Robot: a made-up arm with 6 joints. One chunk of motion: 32 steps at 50 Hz.
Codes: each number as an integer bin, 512 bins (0 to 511) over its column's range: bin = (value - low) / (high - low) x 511, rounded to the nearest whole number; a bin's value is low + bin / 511 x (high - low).
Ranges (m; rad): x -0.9..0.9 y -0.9..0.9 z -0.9..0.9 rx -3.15..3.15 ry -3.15..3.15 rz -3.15..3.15
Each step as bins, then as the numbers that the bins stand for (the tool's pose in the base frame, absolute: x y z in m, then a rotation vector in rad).
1 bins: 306 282 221 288 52 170
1 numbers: 0.1779 0.0933 -0.1215 0.4007 -2.5089 -1.0541
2 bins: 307 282 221 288 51 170
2 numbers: 0.1814 0.0933 -0.1215 0.4007 -2.5212 -1.0541
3 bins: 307 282 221 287 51 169
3 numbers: 0.1814 0.0933 -0.1215 0.3884 -2.5212 -1.0664
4 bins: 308 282 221 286 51 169
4 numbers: 0.1849 0.0933 -0.1215 0.3760 -2.5212 -1.0664
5 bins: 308 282 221 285 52 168
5 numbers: 0.1849 0.0933 -0.1215 0.3637 -2.5089 -1.0788
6 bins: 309 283 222 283 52 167
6 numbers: 0.1885 0.0969 -0.1180 0.3390 -2.5089 -1.0911
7 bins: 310 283 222 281 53 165
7 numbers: 0.1920 0.0969 -0.1180 0.3144 -2.4966 -1.1158
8 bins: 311 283 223 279 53 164
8 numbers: 0.1955 0.0969 -0.1145 0.2897 -2.4966 -1.1281
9 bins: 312 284 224 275 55 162
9 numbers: 0.1990 0.1004 -0.1110 0.2404 -2.4719 -1.1527
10 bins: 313 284 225 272 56 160
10 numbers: 0.2025 0.1004 -0.1074 0.2034 -2.4596 -1.1774
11 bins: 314 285 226 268 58 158
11 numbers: 0.2061 0.1039 -0.1039 0.1541 -2.4349 -1.2021
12 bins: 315 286 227 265 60 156
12 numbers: 0.2096 0.1074 -0.1004 0.1171 -2.4103 -1.2267
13 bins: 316 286 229 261 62 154
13 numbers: 0.2131 0.1074 -0.0933 0.0678 -2.3856 -1.2514
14 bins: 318 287 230 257 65 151
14 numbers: 0.2202 0.1110 -0.0898 0.0185 -2.3486 -1.2884
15 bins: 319 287 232 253 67 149
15 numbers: 0.2237 0.1110 -0.0828 -0.0308 -2.3240 -1.3130
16 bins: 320 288 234 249 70 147
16 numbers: 0.2272 0.1145 -0.0757 -0.0801 -2.2870 -1.3377
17 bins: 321 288 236 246 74 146
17 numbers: 0.2307 0.1145 -0.0687 -0.1171 -2.2377 -1.3500
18 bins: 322 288 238 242 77 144
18 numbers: 0.2342 0.1145 -0.0616 -0.1664 -2.2007 -1.3747
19 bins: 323 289 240 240 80 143
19 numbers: 0.2378 0.1180 -0.0546 -0.1911 -2.1637 -1.3870
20 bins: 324 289 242 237 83 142
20 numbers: 0.2413 0.1180 -0.0476 -0.2281 -2.1267 -1.3993
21 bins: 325 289 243 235 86 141
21 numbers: 0.2448 0.1180 -0.0440 -0.2527 -2.0897 -1.4116
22 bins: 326 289 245 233 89 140
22 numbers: 0.2483 0.1180 -0.0370 -0.2774 -2.0527 -1.4240
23 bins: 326 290 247 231 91 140
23 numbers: 0.2483 0.1215 -0.0299 -0.3021 -2.0281 -1.4240
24 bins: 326 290 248 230 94 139
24 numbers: 0.2483 0.1215 -0.0264 -0.3144 -1.9911 -1.4363
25 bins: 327 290 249 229 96 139
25 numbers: 0.2519 0.1215 -0.0229 -0.3267 -1.9664 -1.4363
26 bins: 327 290 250 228 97 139
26 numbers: 0.2519 0.1215 -0.0194 -0.3390 -1.9541 -1.4363
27 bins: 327 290 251 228 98 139
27 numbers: 0.2519 0.1215 -0.0159 -0.3390 -1.9418 -1.4363
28 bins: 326 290 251 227 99 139
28 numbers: 0.2483 0.1215 -0.0159 -0.3514 -1.9295 -1.4363
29 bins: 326 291 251 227 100 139
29 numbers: 0.2483 0.1250 -0.0159 -0.3514 -1.9171 -1.4363
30 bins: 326 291 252 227 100 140
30 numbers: 0.2483 0.1250 -0.0123 -0.3514 -1.9171 -1.4240
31 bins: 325 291 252 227 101 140
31 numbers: 0.2448 0.1250 -0.0123 -0.3514 -1.9048 -1.4240
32 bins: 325 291 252 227 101 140
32 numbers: 0.2448 0.1250 -0.0123 -0.3514 -1.9048 -1.4240
